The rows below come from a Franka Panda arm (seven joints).
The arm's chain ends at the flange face. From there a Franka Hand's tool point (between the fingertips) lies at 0.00 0.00 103.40 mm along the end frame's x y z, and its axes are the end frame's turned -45 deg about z.
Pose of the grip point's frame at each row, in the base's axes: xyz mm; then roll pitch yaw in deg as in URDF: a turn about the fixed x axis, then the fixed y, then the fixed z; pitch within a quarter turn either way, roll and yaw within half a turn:
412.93 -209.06 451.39 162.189 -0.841 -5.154
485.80 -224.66 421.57 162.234 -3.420 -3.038
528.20 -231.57 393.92 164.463 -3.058 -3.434
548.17 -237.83 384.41 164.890 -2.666 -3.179
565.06 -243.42 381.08 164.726 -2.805 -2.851
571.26 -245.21 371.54 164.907 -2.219 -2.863
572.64 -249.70 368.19 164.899 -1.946 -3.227
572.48 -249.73 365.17 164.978 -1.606 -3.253
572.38 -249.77 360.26 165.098 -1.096 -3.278
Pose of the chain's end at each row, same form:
414.33 -177.43 549.82 167.796 -13.100 -48.879
481.61 -192.84 519.86 169.674 -14.925 -47.217
524.55 -203.60 493.40 171.056 -13.112 -47.821
545.03 -210.66 484.13 171.087 -12.534 -47.552
561.54 -215.97 480.71 171.067 -12.748 -47.227
568.74 -218.13 471.30 170.780 -12.202 -47.169
570.77 -222.61 467.96 170.579 -12.012 -47.492
571.21 -222.81 465.00 170.395 -11.714 -47.477
571.99 -223.11 460.16 170.120 -11.264 -47.445

